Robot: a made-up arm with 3 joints. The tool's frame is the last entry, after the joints. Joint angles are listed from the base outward.
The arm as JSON. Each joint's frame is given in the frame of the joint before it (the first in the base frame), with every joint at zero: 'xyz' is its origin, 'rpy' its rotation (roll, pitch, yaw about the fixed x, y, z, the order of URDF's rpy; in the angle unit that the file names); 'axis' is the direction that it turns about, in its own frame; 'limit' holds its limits. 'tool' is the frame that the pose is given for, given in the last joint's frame.
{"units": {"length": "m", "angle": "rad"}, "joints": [
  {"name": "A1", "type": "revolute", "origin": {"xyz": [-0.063, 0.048, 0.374], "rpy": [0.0, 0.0, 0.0]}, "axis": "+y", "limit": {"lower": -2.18, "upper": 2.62}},
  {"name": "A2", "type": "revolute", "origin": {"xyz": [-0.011, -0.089, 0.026], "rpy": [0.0, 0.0, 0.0]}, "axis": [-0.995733, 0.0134, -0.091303], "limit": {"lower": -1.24, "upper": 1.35}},
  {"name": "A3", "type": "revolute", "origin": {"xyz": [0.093, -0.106, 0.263], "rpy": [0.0, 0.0, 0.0]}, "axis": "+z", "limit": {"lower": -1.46, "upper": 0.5}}
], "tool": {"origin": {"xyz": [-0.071, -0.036, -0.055], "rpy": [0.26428, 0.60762, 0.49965]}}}
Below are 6 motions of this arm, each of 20 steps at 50 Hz.
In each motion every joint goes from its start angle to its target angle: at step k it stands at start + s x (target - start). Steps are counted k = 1, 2, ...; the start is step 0. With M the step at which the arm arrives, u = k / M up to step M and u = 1 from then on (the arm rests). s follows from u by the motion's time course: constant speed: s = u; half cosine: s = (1 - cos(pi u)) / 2; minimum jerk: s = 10 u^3 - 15 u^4 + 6 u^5.
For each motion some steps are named. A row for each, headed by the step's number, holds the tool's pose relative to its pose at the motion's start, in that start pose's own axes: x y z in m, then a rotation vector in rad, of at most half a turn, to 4 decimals.
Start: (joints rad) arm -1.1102 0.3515 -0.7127
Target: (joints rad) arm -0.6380 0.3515 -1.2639
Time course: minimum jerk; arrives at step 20
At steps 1, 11, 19, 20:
1: 0.0001 0.0001 0.0001 0.0002 0.0004 -0.0006
11: 0.0633 0.0521 0.0161 0.0443 0.1684 -0.3027
19: 0.1122 0.0860 0.0136 0.0344 0.2579 -0.5243
20: 0.1123 0.0861 0.0136 0.0343 0.2581 -0.5250

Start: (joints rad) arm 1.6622 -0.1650 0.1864
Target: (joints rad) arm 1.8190 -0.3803 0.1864
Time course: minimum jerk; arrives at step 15
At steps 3, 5, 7, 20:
3: 0.0011 -0.0036 -0.0009 0.0128 0.0011 0.0084
5: 0.0042 -0.0130 -0.0035 0.0466 0.0037 0.0300
7: 0.0088 -0.0267 -0.0083 0.0980 0.0070 0.0614
20: 0.0209 -0.0580 -0.0238 0.2284 0.0120 0.1328

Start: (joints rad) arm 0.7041 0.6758 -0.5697
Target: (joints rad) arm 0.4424 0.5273 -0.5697
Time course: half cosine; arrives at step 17
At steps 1, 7, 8, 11, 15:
1: -0.0004 -0.0004 -0.0003 0.0020 -0.0016 0.0003
7: -0.0147 -0.0177 -0.0145 0.0827 -0.0712 0.0129
8: -0.0182 -0.0220 -0.0185 0.1029 -0.0894 0.0167
11: -0.0281 -0.0342 -0.0313 0.1619 -0.1440 0.0294
15: -0.0363 -0.0446 -0.0440 0.2140 -0.1944 0.0426

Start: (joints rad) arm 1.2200 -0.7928 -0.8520
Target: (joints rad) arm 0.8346 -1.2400 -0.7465
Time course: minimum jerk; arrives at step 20
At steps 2, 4, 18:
2: 0.0001 -0.0009 0.0000 0.0014 0.0005 0.0054
4: 0.0006 -0.0062 -0.0002 0.0093 0.0032 0.0368
18: 0.0470 -0.0842 -0.0071 0.1050 0.0914 0.6424

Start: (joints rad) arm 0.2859 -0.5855 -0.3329
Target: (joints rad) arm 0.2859 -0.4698 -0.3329
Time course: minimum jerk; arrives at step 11
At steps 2, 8, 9, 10, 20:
2: -0.0002 0.0012 0.0003 -0.0039 0.0000 -0.0034
8: -0.0037 0.0231 0.0045 -0.0758 0.0007 -0.0664
9: -0.0040 0.0253 0.0048 -0.0831 0.0007 -0.0728
10: -0.0041 0.0264 0.0050 -0.0865 0.0008 -0.0757
20: -0.0042 0.0266 0.0050 -0.0870 0.0008 -0.0762

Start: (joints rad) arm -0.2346 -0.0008 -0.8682
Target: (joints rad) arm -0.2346 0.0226 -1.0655
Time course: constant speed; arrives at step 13
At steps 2, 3, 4, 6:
2: -0.0003 0.0030 -0.0007 0.0148 -0.0083 -0.0258
3: -0.0004 0.0045 -0.0010 0.0222 -0.0125 -0.0387
4: -0.0005 0.0060 -0.0014 0.0296 -0.0168 -0.0516
6: -0.0006 0.0091 -0.0020 0.0444 -0.0253 -0.0773

